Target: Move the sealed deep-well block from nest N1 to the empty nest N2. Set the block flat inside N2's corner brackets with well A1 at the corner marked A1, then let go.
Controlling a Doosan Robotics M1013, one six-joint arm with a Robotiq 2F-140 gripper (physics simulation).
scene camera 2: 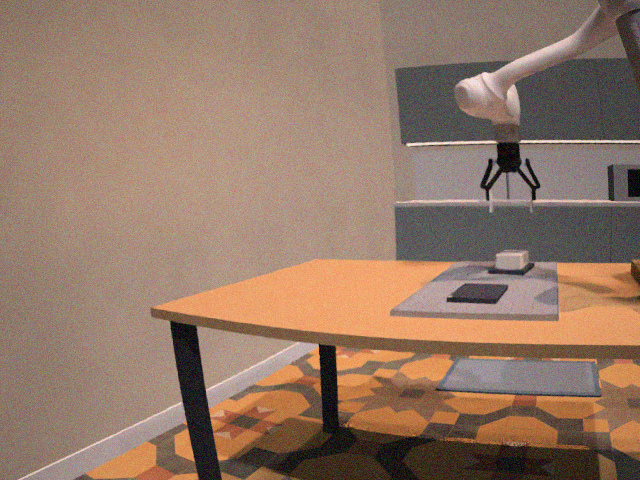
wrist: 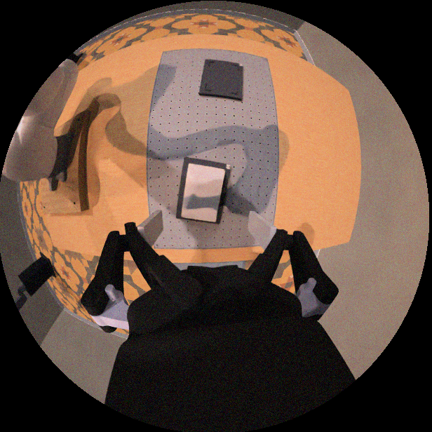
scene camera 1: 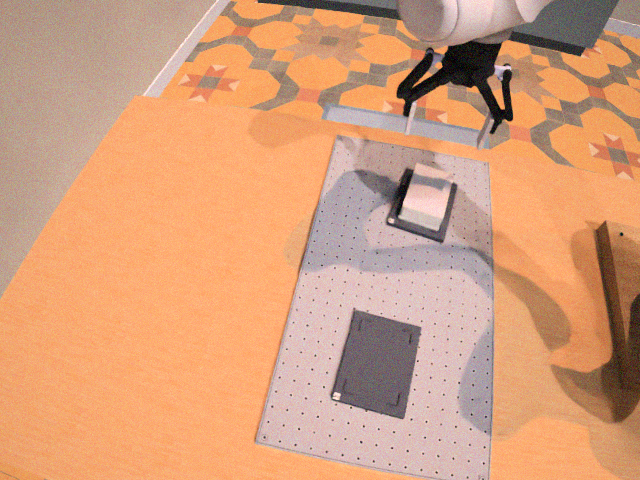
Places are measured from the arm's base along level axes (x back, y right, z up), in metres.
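Pixels of known places: gripper, fingertip midpoint: [scene camera 2: 511, 212] [scene camera 1: 443, 137].
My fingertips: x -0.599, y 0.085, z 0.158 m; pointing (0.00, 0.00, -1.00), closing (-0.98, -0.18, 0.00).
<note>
Ahead of a thing's pixels: the offset from my fingertips to its top centre. Level surfaces: height alone.
The white deep-well block @[dx +0.009, dy -0.023, dz -0.122 m] [scene camera 1: 426, 198] [scene camera 2: 511, 259] [wrist: 203, 192] sits in the dark nest N1 @[dx +0.009, dy -0.023, dz -0.161 m] [scene camera 1: 417, 233] [scene camera 2: 497, 271] [wrist: 182, 200] at the far end of the pegboard. The empty dark nest N2 @[dx +0.030, dy -0.384, dz -0.161 m] [scene camera 1: 379, 361] [scene camera 2: 478, 292] [wrist: 222, 80] lies at the board's near end, with corner brackets and a pale mark at one corner. My gripper [scene camera 1: 447, 135] [scene camera 2: 510, 207] [wrist: 205, 219] is open and empty. It points down and hangs well above the block, with clear air between fingertips and block. The well labels are too small to read.
The perforated grey board @[dz -0.176 m] [scene camera 1: 310, 413] [scene camera 2: 423, 310] [wrist: 260, 115] lies on the orange table @[dz -0.189 m] [scene camera 1: 155, 289] [scene camera 2: 289, 304] [wrist: 320, 150]. A brown wooden piece [scene camera 1: 610, 279] [wrist: 83, 165] stands beside the board, on the right in the first scene view. Arm shadows fall across the board.
</note>
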